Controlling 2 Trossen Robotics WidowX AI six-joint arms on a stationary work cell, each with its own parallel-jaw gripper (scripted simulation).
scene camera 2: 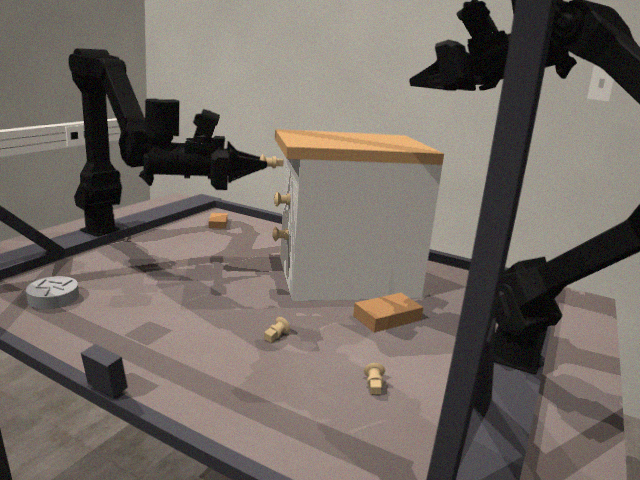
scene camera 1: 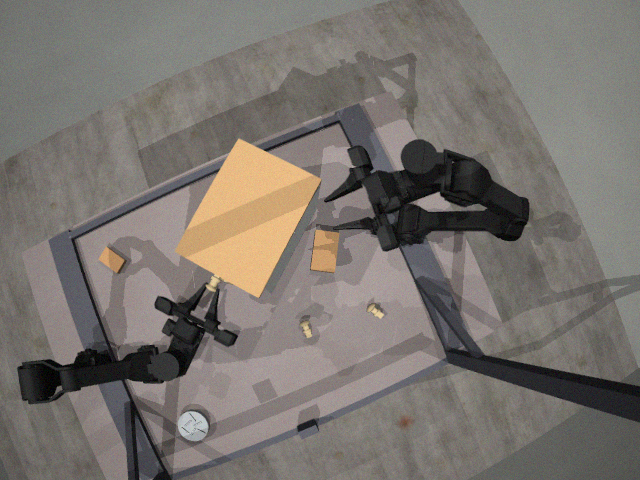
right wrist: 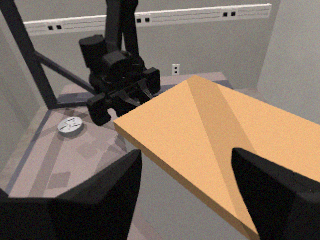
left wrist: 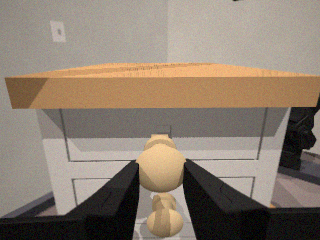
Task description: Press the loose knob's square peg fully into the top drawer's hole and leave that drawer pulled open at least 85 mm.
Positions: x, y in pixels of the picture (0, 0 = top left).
Labels:
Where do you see a grey disc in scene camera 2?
54, 292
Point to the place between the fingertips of my left gripper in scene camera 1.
At 212, 285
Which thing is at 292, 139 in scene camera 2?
A chest top.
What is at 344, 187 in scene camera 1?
My right gripper.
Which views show my left gripper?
Scene camera 2, scene camera 1, the right wrist view and the left wrist view: all of them.

